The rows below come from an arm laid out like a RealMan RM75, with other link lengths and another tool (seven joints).
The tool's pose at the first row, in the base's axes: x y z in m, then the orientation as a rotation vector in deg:
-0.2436, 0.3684, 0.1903, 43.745, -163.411, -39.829
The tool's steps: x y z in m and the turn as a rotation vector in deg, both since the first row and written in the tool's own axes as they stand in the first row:
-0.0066, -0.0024, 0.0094, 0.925, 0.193, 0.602
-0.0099, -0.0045, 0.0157, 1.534, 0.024, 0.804
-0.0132, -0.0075, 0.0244, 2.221, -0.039, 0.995
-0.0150, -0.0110, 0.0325, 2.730, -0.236, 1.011
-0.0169, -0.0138, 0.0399, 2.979, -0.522, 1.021
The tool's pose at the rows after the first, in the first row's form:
-0.2388, 0.3736, 0.1809, 43.008, -163.864, -38.367
-0.2364, 0.3762, 0.1744, 42.769, -164.387, -37.597
-0.2341, 0.3790, 0.1653, 42.568, -164.850, -36.658
-0.2327, 0.3805, 0.1566, 42.585, -165.306, -36.060
-0.2314, 0.3822, 0.1487, 42.563, -165.699, -35.873

